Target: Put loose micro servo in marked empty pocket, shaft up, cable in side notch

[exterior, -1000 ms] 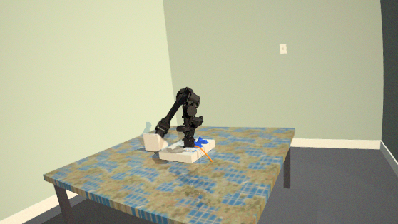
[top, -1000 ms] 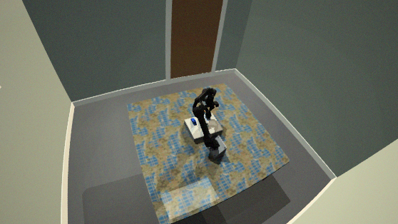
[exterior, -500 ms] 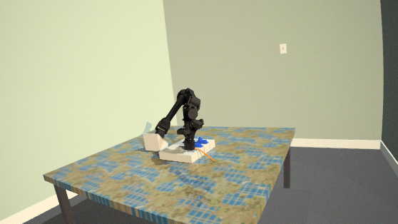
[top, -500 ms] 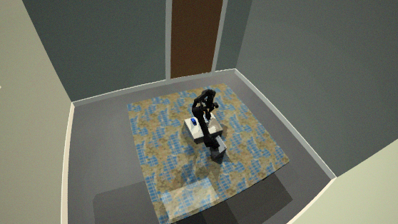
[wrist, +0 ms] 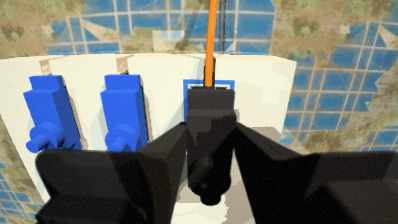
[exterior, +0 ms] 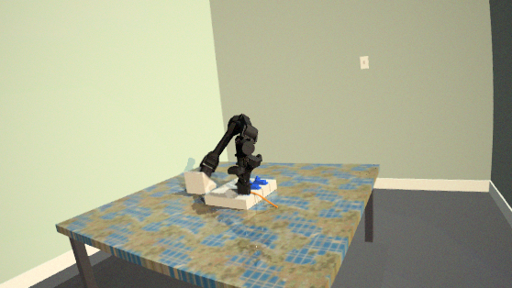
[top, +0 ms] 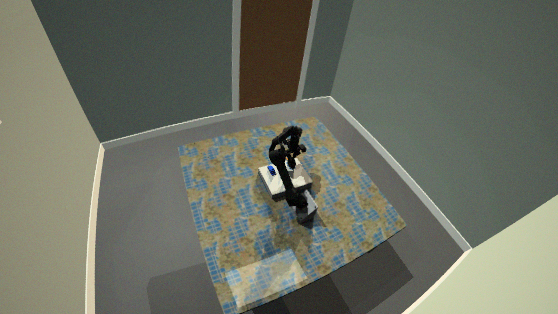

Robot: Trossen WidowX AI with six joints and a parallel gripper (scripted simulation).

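My gripper tip is 12 cm past the white deck, 7 cm to the right of it and 7 cm above it.
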